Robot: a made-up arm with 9 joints. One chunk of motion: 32 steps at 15 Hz.
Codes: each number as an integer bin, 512 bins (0 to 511) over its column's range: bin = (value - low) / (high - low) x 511, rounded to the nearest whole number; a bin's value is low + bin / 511 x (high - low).
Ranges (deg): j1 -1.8..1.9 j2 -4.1..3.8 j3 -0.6..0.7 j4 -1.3..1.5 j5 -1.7..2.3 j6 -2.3..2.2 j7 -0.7..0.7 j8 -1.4..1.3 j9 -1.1..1
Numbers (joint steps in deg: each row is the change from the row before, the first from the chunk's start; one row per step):
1: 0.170 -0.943 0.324 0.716 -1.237 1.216 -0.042 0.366 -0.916
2: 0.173 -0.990 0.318 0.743 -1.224 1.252 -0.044 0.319 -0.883
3: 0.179 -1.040 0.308 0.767 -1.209 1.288 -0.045 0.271 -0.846
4: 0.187 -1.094 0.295 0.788 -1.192 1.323 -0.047 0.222 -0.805
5: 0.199 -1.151 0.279 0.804 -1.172 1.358 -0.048 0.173 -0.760
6: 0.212 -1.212 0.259 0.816 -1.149 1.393 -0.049 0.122 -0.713
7: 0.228 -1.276 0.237 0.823 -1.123 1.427 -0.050 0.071 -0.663
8: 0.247 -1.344 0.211 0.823 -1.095 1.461 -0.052 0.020 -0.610
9: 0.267 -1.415 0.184 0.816 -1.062 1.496 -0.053 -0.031 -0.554
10: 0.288 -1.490 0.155 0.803 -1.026 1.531 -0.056 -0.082 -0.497
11: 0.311 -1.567 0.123 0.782 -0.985 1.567 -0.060 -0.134 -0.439
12: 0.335 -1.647 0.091 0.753 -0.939 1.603 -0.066 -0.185 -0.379
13: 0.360 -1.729 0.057 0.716 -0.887 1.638 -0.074 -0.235 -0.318
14: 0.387 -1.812 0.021 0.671 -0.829 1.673 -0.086 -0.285 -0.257
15: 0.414 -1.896 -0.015 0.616 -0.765 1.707 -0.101 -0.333 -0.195
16: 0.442 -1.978 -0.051 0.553 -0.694 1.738 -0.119 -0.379 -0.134
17: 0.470 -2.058 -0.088 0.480 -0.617 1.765 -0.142 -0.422 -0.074
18: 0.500 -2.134 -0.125 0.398 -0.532 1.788 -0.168 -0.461 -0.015
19: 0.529 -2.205 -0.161 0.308 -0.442 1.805 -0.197 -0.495 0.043
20: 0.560 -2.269 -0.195 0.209 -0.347 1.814 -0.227 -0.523 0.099
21: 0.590 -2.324 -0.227 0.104 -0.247 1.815 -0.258 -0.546 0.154
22: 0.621 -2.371 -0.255 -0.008 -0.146 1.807 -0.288 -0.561 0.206
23: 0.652 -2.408 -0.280 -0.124 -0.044 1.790 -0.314 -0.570 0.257
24: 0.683 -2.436 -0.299 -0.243 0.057 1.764 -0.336 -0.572 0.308
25: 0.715 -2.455 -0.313 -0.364 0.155 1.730 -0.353 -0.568 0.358
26: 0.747 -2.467 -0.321 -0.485 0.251 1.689 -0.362 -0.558 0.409
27: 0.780 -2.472 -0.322 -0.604 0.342 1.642 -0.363 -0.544 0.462
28: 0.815 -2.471 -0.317 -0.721 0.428 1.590 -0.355 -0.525 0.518
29: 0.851 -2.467 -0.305 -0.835 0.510 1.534 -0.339 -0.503 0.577
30: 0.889 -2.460 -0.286 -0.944 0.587 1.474 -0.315 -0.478 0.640
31: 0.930 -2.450 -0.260 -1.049 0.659 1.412 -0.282 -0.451 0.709
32: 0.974 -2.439 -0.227 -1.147 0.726 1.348 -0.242 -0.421 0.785
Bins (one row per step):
1: 272 204 363 368 59 399 240 334 45
2: 272 201 361 373 61 403 239 325 53
3: 273 198 357 377 63 407 239 316 62
4: 274 194 352 381 65 411 238 307 72
5: 276 191 346 384 67 415 238 298 83
6: 278 187 338 386 70 419 238 288 94
7: 280 183 329 387 74 423 237 278 106
8: 283 178 319 387 77 427 237 269 119
9: 285 174 308 386 82 431 236 259 133
10: 288 169 297 384 86 435 235 249 147
11: 292 164 284 380 91 439 234 240 161
12: 295 159 272 375 97 443 231 230 175
13: 298 153 258 368 104 447 228 220 190
14: 302 148 244 360 111 451 224 211 205
15: 306 143 230 350 119 455 219 202 220
16: 310 137 216 338 129 459 212 193 235
17: 314 132 201 325 138 462 204 185 250
18: 318 127 187 310 149 464 194 178 264
19: 322 123 173 293 161 466 184 171 278
20: 326 118 159 275 173 467 173 166 292
21: 330 115 147 256 186 467 161 162 305
22: 334 112 136 236 199 466 150 159 318
23: 339 109 126 215 212 464 141 157 330
24: 343 108 118 193 224 461 133 157 343
25: 347 106 113 171 237 458 127 157 355
26: 352 106 110 149 249 453 123 159 367
27: 356 105 109 127 261 448 123 162 380
28: 361 105 111 106 272 442 126 166 394
29: 366 106 116 85 282 435 132 170 408
30: 371 106 123 65 292 429 141 174 423
31: 377 107 134 46 301 422 153 180 440
32: 383 107 147 28 310 414 167 185 459

